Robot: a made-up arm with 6 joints.
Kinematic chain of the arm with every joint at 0, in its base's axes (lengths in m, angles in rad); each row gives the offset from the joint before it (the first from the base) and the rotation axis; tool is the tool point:
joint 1: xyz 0 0 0.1 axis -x
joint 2: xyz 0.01 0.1 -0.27 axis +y
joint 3: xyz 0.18 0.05 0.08 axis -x
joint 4: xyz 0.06 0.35 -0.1 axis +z
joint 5: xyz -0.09 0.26 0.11 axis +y
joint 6: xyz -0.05 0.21 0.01 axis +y
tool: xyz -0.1 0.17 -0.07
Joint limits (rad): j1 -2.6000..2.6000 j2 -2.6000..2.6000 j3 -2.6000..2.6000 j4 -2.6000..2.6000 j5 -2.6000..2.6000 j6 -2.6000..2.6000
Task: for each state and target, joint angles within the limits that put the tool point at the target. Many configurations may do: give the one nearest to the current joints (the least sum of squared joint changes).
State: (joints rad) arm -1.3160 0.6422 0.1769 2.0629 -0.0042 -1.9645
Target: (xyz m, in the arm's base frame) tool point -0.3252 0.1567 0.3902
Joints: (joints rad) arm -1.3645 0.5013 0.2318 1.7784 -0.0076 -1.9540
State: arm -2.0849 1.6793 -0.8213 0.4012 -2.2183 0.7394
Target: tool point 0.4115 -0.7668 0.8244
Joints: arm -2.5958 1.5414 -0.5079 0.4217 -2.1783 0.7681
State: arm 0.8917 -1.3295 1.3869 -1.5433 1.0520 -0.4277
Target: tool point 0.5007 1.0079 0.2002
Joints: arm 0.0959 -1.2050 0.4968 -0.9184 1.0559 -0.3043
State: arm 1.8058 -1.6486 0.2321 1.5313 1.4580 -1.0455
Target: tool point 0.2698 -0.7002 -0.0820
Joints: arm 1.8791 -2.0987 0.5370 1.3846 1.3321 -1.1782
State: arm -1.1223 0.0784 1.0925 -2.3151 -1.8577 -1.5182
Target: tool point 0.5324 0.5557 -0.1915
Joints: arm -1.0250 0.9744 0.8412 -2.5461 -1.7016 -1.3407
